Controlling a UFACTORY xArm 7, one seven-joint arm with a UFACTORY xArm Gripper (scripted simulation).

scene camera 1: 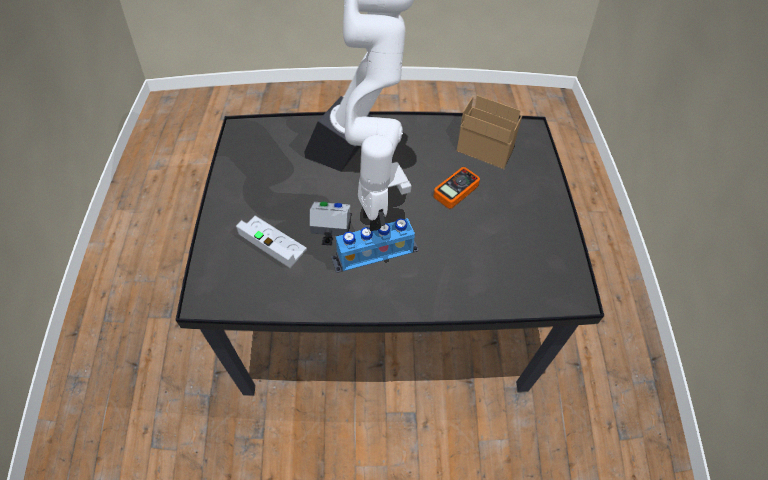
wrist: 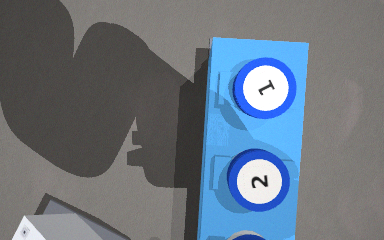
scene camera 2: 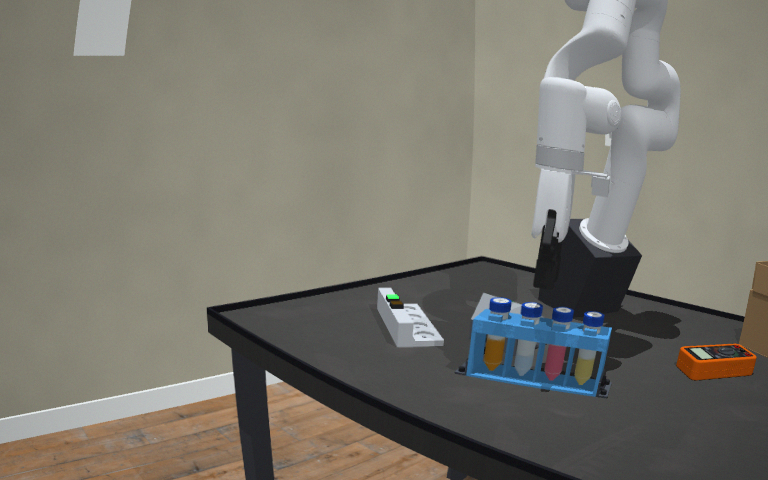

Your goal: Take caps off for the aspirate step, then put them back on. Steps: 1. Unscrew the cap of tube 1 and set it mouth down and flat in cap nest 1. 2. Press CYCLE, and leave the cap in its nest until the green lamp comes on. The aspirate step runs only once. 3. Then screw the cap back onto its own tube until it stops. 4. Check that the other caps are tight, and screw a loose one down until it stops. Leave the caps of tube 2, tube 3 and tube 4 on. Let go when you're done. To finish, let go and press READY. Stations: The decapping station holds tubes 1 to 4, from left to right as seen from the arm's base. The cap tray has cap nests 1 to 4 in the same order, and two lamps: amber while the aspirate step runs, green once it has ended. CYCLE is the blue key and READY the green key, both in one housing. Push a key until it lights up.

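Scene camera 1 and scene camera 2 show my gripper; on the gripper, point(scene camera 1: 378, 224) and point(scene camera 2: 547, 269) are the same spot. In the wrist view my gripper is out of frame.
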